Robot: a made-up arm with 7 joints. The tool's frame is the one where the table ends. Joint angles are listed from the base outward.
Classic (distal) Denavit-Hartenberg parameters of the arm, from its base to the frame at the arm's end. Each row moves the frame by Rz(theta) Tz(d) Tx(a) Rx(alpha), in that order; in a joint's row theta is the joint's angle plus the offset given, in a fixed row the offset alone. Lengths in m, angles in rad.
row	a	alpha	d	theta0
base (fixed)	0	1.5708	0.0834	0
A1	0.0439	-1.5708	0.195	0
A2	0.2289	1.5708	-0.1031	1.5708
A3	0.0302	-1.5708	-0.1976	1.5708
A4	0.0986	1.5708	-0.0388	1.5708
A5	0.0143	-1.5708	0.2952	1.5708
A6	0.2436	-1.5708	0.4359	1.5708
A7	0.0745	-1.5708	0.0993	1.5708
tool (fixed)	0	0	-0.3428	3.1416
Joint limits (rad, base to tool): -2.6..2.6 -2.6..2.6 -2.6..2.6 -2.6..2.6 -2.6..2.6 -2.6..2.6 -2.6..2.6
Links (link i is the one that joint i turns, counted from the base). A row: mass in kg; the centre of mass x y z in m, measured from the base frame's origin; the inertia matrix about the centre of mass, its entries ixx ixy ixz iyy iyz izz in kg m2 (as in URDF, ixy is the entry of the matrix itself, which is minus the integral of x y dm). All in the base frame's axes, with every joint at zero. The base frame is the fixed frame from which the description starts. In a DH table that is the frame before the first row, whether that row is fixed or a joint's. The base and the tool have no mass.
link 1: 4.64; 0.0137 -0.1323 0.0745; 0.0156 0.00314 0 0.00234 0 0.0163
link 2: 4.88; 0.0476 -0.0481 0.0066; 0.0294 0 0 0.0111 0.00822 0.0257
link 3: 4.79; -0.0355 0.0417 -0.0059; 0.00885 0 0.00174 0.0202 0 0.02
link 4: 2.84; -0.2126 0.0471 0.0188; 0.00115 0.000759 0 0.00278 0 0.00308
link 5: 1.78; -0.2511 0.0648 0.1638; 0.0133 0 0 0.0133 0.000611 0.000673
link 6: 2.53; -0.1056 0.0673 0.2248; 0.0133 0 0.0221 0.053 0 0.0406
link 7: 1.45; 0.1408 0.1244 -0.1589; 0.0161 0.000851 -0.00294 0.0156 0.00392 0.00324
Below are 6 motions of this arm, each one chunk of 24 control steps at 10 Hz.
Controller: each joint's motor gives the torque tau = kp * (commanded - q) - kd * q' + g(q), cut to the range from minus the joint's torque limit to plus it. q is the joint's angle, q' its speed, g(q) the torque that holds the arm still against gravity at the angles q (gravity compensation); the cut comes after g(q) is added. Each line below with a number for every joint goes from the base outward.
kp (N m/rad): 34 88 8 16 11 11 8.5
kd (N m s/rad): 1.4 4.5 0.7 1.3 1 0.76 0.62
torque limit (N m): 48 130 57 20 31 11 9
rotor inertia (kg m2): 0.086 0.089 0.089 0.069 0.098 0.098 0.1
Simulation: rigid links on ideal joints. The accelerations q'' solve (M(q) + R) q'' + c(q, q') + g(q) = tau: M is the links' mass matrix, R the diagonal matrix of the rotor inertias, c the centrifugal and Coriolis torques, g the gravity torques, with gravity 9.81 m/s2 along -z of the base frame. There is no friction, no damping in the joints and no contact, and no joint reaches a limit. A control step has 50 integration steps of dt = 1/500 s. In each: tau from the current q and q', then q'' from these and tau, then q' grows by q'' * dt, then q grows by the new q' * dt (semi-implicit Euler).
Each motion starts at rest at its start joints. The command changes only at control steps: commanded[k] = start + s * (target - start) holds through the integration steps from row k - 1 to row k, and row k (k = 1, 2, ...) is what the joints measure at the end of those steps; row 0 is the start. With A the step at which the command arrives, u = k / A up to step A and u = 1 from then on. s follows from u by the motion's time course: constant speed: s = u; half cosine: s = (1 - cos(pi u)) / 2; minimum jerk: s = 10 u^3 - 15 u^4 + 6 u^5; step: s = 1 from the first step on.
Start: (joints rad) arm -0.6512 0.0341 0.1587 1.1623 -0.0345 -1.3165 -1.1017
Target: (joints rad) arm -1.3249 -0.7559 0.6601 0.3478 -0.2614 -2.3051 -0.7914
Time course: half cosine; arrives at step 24
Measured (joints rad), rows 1 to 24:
1: -0.6517 0.0332 0.1590 1.1618 -0.0345 -1.3176 -1.1018
2: -0.6546 0.0286 0.1606 1.1593 -0.0345 -1.3232 -1.1018
3: -0.6625 0.0167 0.1642 1.1526 -0.0349 -1.3375 -1.1011
4: -0.6775 -0.0047 0.1706 1.1397 -0.0364 -1.3635 -1.0980
5: -0.7008 -0.0358 0.1799 1.1189 -0.0399 -1.4014 -1.0908
6: -0.7321 -0.0745 0.1926 1.0893 -0.0461 -1.4494 -1.0786
7: -0.7701 -0.1180 0.2091 1.0504 -0.0550 -1.5041 -1.0614
8: -0.8133 -0.1638 0.2299 1.0028 -0.0663 -1.5623 -1.0407
9: -0.8602 -0.2106 0.2556 0.9479 -0.0793 -1.6216 -1.0185
10: -0.9094 -0.2581 0.2863 0.8872 -0.0930 -1.6808 -0.9967
11: -0.9596 -0.3068 0.3218 0.8224 -0.1065 -1.7395 -0.9762
12: -1.0091 -0.3568 0.3607 0.7553 -0.1194 -1.7979 -0.9569
13: -1.0561 -0.4080 0.4013 0.6881 -0.1319 -1.8559 -0.9384
14: -1.0994 -0.4593 0.4418 0.6233 -0.1441 -1.9133 -0.9201
15: -1.1386 -0.5096 0.4809 0.5637 -0.1566 -1.9701 -0.9020
16: -1.1738 -0.5575 0.5182 0.5113 -0.1702 -2.0261 -0.8841
17: -1.2058 -0.6019 0.5531 0.4671 -0.1854 -2.0811 -0.8665
18: -1.2349 -0.6419 0.5853 0.4314 -0.2026 -2.1340 -0.8492
19: -1.2611 -0.6769 0.6140 0.4035 -0.2215 -2.1831 -0.8320
20: -1.2839 -0.7066 0.6383 0.3831 -0.2412 -2.2263 -0.8152
21: -1.3024 -0.7306 0.6573 0.3694 -0.2601 -2.2614 -0.7995
22: -1.3159 -0.7486 0.6704 0.3620 -0.2768 -2.2871 -0.7859
23: -1.3238 -0.7603 0.6773 0.3603 -0.2902 -2.3030 -0.7755
24: -1.3258 -0.7654 0.6779 0.3636 -0.2992 -2.3094 -0.7691

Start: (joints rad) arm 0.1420 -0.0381 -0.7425 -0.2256 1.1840 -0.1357 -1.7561
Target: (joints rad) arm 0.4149 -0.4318 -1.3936 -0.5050 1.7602 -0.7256 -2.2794
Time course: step
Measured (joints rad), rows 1 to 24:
1: 0.1727 -0.1073 -0.7936 -0.2162 1.3707 -0.3713 -1.8873
2: 0.2858 -0.2525 -0.9415 -0.2376 1.7137 -0.6950 -2.1573
3: 0.4267 -0.4056 -1.1713 -0.3000 2.0460 -0.8465 -2.3931
4: 0.4812 -0.5224 -1.4058 -0.4147 2.2372 -0.8380 -2.4893
5: 0.4666 -0.5743 -1.5252 -0.5843 2.2371 -0.7494 -2.4765
6: 0.4551 -0.5644 -1.5155 -0.7406 2.0853 -0.6787 -2.4099
7: 0.4761 -0.5266 -1.4502 -0.7896 1.8590 -0.6823 -2.3279
8: 0.5002 -0.4908 -1.4012 -0.7146 1.6442 -0.7430 -2.2482
9: 0.5050 -0.4616 -1.3994 -0.5941 1.4872 -0.8104 -2.1824
10: 0.5006 -0.4355 -1.4360 -0.5041 1.3951 -0.8479 -2.1447
11: 0.4928 -0.4170 -1.4857 -0.4649 1.3633 -0.8479 -2.1402
12: 0.4774 -0.4128 -1.5316 -0.4668 1.3854 -0.8238 -2.1600
13: 0.4537 -0.4227 -1.5707 -0.4944 1.4532 -0.7920 -2.1884
14: 0.4264 -0.4387 -1.6056 -0.5302 1.5539 -0.7623 -2.2124
15: 0.4020 -0.4512 -1.6347 -0.5553 1.6670 -0.7375 -2.2287
16: 0.3840 -0.4530 -1.6487 -0.5570 1.7685 -0.7179 -2.2413
17: 0.3713 -0.4434 -1.6364 -0.5347 1.8399 -0.7040 -2.2541
18: 0.3606 -0.4267 -1.5950 -0.4977 1.8759 -0.6957 -2.2666
19: 0.3508 -0.4088 -1.5329 -0.4591 1.8850 -0.6917 -2.2752
20: 0.3446 -0.3942 -1.4637 -0.4301 1.8816 -0.6899 -2.2789
21: 0.3452 -0.3862 -1.3987 -0.4164 1.8770 -0.6890 -2.2801
22: 0.3536 -0.3867 -1.3443 -0.4185 1.8760 -0.6888 -2.2825
23: 0.3682 -0.3955 -1.3026 -0.4332 1.8775 -0.6902 -2.2887
24: 0.3867 -0.4097 -1.2724 -0.4567 1.8769 -0.6941 -2.2981

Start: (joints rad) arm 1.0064 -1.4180 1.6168 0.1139 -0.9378 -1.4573 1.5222
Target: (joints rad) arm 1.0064 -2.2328 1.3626 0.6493 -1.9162 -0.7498 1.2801
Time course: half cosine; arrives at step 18
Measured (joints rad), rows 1 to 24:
1: 1.0057 -1.4200 1.6163 0.1129 -0.9391 -1.4562 1.5219
2: 1.0023 -1.4294 1.6135 0.1098 -0.9450 -1.4508 1.5202
3: 0.9951 -1.4515 1.6058 0.1064 -0.9593 -1.4367 1.5165
4: 0.9849 -1.4879 1.5908 0.1090 -0.9851 -1.4110 1.5102
5: 0.9740 -1.5367 1.5666 0.1241 -1.0256 -1.3739 1.5008
6: 0.9646 -1.5945 1.5329 0.1551 -1.0843 -1.3280 1.4875
7: 0.9582 -1.6581 1.4909 0.2007 -1.1635 -1.2781 1.4688
8: 0.9559 -1.7257 1.4440 0.2561 -1.2626 -1.2289 1.4439
9: 0.9586 -1.7962 1.3982 0.3154 -1.3761 -1.1831 1.4130
10: 0.9674 -1.8687 1.3618 0.3742 -1.4952 -1.1398 1.3774
11: 0.9826 -1.9420 1.3437 0.4318 -1.6096 -1.0947 1.3395
12: 1.0031 -2.0143 1.3489 0.4904 -1.7113 -1.0430 1.3020
13: 1.0260 -2.0832 1.3752 0.5524 -1.7971 -0.9827 1.2680
14: 1.0475 -2.1467 1.4132 0.6179 -1.8683 -0.9165 1.2403
15: 1.0649 -2.2033 1.4504 0.6838 -1.9273 -0.8510 1.2209
16: 1.0771 -2.2507 1.4765 0.7449 -1.9743 -0.7939 1.2106
17: 1.0841 -2.2857 1.4870 0.7956 -2.0064 -0.7514 1.2084
18: 1.0859 -2.3050 1.4837 0.8309 -2.0196 -0.7265 1.2117
19: 1.0819 -2.3076 1.4712 0.8450 -2.0142 -0.7190 1.2177
20: 1.0713 -2.2965 1.4530 0.8324 -1.9969 -0.7247 1.2247
21: 1.0541 -2.2765 1.4311 0.7930 -1.9760 -0.7384 1.2330
22: 1.0315 -2.2519 1.4074 0.7349 -1.9558 -0.7559 1.2437
23: 1.0059 -2.2271 1.3833 0.6696 -1.9365 -0.7733 1.2582
24: 0.9804 -2.2060 1.3601 0.6083 -1.9169 -0.7864 1.2765

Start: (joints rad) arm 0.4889 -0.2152 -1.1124 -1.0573 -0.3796 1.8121 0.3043
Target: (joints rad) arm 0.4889 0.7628 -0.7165 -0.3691 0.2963 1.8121 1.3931
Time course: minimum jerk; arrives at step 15
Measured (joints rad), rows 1 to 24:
1: 0.4895 -0.2145 -1.1126 -1.0579 -0.3794 1.8122 0.3047
2: 0.4934 -0.2087 -1.1141 -1.0619 -0.3778 1.8128 0.3080
3: 0.5030 -0.1900 -1.1183 -1.0717 -0.3744 1.8149 0.3201
4: 0.5171 -0.1503 -1.1261 -1.0845 -0.3697 1.8191 0.3488
5: 0.5315 -0.0845 -1.1368 -1.0909 -0.3628 1.8255 0.4013
6: 0.5429 0.0080 -1.1486 -1.0785 -0.3480 1.8338 0.4806
7: 0.5516 0.1220 -1.1561 -1.0353 -0.3141 1.8472 0.5844
8: 0.5596 0.2474 -1.1493 -0.9533 -0.2468 1.8726 0.7040
9: 0.5665 0.3711 -1.1185 -0.8310 -0.1334 1.9163 0.8255
10: 0.5670 0.4826 -1.0635 -0.6747 0.0287 1.9707 0.9342
11: 0.5531 0.5801 -0.9953 -0.4988 0.2210 2.0098 1.0219
12: 0.5201 0.6714 -0.9280 -0.3250 0.4078 2.0041 1.0905
13: 0.4729 0.7644 -0.8690 -0.1737 0.5585 1.9456 1.1469
14: 0.4259 0.8557 -0.8125 -0.0521 0.6622 1.8559 1.1977
15: 0.3953 0.9319 -0.7421 0.0406 0.7235 1.7709 1.2458
16: 0.3926 0.9791 -0.6462 0.0983 0.7493 1.7206 1.2891
17: 0.4180 0.9891 -0.5327 0.1112 0.7406 1.7185 1.3222
18: 0.4582 0.9610 -0.4282 0.0775 0.6960 1.7578 1.3405
19: 0.4915 0.9027 -0.3654 0.0050 0.6158 1.8170 1.3455
20: 0.4989 0.8302 -0.3655 -0.0963 0.5075 1.8754 1.3422
21: 0.4728 0.7605 -0.4271 -0.2188 0.3880 1.9237 1.3348
22: 0.4221 0.7034 -0.5243 -0.3555 0.2783 1.9594 1.3255
23: 0.3731 0.6624 -0.6193 -0.4956 0.1941 1.9757 1.3190
24: 0.3574 0.6403 -0.6864 -0.6220 0.1399 1.9614 1.3238

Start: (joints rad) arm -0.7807 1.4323 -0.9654 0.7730 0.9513 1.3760 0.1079
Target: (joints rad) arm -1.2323 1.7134 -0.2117 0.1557 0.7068 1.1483 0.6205
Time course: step
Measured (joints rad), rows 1 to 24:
1: -0.6895 1.5243 -0.8666 0.5444 0.8926 1.2830 0.1990
2: -0.4945 1.6777 -0.6266 0.1867 0.7585 1.1777 0.3885
3: -0.3086 1.7669 -0.3466 0.0454 0.6495 1.1232 0.5987
4: -0.2350 1.7940 -0.1443 0.0709 0.6144 1.0568 0.7622
5: -0.3587 1.7931 -0.0987 0.1471 0.6337 0.9730 0.8322
6: -0.6917 1.7748 -0.2371 0.2327 0.6925 0.9107 0.8001
7: -1.1295 1.7297 -0.5015 0.3263 0.7818 0.9315 0.6889
8: -1.4391 1.6702 -0.6866 0.3521 0.8496 1.0528 0.5387
9: -1.5283 1.6363 -0.6698 0.2408 0.8697 1.1974 0.4088
10: -1.4566 1.6289 -0.4828 0.0825 0.8535 1.3424 0.3459
11: -1.3336 1.6311 -0.2380 -0.0183 0.7969 1.4691 0.3592
12: -1.2468 1.6422 -0.0228 -0.0486 0.6915 1.5226 0.4344
13: -1.2334 1.6642 0.1310 -0.0341 0.5631 1.4725 0.5389
14: -1.2815 1.6912 0.2294 0.0059 0.4659 1.3491 0.6367
15: -1.3474 1.7146 0.2920 0.0581 0.4355 1.2204 0.7056
16: -1.3868 1.7310 0.3324 0.1092 0.4690 1.1465 0.7399
17: -1.3823 1.7408 0.3489 0.1470 0.5399 1.1487 0.7414
18: -1.3479 1.7464 0.3291 0.1655 0.6234 1.2058 0.7175
19: -1.3106 1.7498 0.2651 0.1668 0.7042 1.2750 0.6798
20: -1.2891 1.7506 0.1623 0.1595 0.7719 1.3191 0.6412
21: -1.2839 1.7461 0.0380 0.1546 0.8185 1.3238 0.6101
22: -1.2828 1.7358 -0.0887 0.1584 0.8395 1.2956 0.5886
23: -1.2724 1.7222 -0.2044 0.1678 0.8344 1.2501 0.5742
24: -1.2465 1.7088 -0.3028 0.1743 0.8061 1.2011 0.5641

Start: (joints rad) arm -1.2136 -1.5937 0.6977 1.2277 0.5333 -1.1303 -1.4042
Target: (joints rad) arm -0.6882 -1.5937 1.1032 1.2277 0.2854 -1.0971 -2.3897
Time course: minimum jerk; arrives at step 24
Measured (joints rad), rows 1 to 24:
1: -1.2136 -1.5937 0.6977 1.2277 0.5333 -1.1303 -1.4044
2: -1.2132 -1.5937 0.6979 1.2277 0.5330 -1.1299 -1.4061
3: -1.2117 -1.5937 0.6986 1.2277 0.5323 -1.1286 -1.4120
4: -1.2079 -1.5937 0.7002 1.2277 0.5308 -1.1261 -1.4258
5: -1.2000 -1.5937 0.7032 1.2275 0.5285 -1.1220 -1.4503
6: -1.1865 -1.5936 0.7080 1.2272 0.5256 -1.1169 -1.4871
7: -1.1661 -1.5937 0.7148 1.2268 0.5222 -1.1115 -1.5361
8: -1.1381 -1.5939 0.7236 1.2261 0.5185 -1.1064 -1.5959
9: -1.1026 -1.5944 0.7349 1.2254 0.5141 -1.1023 -1.6644
10: -1.0604 -1.5951 0.7492 1.2250 0.5084 -1.0994 -1.7394
11: -1.0132 -1.5961 0.7672 1.2251 0.5008 -1.0976 -1.8183
12: -0.9630 -1.5971 0.7896 1.2258 0.4903 -1.0968 -1.8987
13: -0.9120 -1.5979 0.8171 1.2273 0.4762 -1.0970 -1.9780
14: -0.8626 -1.5982 0.8503 1.2291 0.4580 -1.0979 -2.0540
15: -0.8164 -1.5979 0.8890 1.2311 0.4353 -1.0995 -2.1244
16: -0.7752 -1.5969 0.9328 1.2328 0.4082 -1.1015 -2.1874
17: -0.7398 -1.5956 0.9806 1.2338 0.3774 -1.1038 -2.2416
18: -0.7110 -1.5940 1.0306 1.2337 0.3436 -1.1062 -2.2860
19: -0.6890 -1.5926 1.0809 1.2325 0.3084 -1.1085 -2.3201
20: -0.6737 -1.5914 1.1290 1.2305 0.2734 -1.1107 -2.3440
21: -0.6647 -1.5907 1.1727 1.2281 0.2406 -1.1125 -2.3584
22: -0.6611 -1.5904 1.2097 1.2259 0.2120 -1.1142 -2.3647
23: -0.6619 -1.5906 1.2382 1.2245 0.1891 -1.1156 -2.3645
24: -0.6657 -1.5909 1.2571 1.2240 0.1734 -1.1167 -2.3605

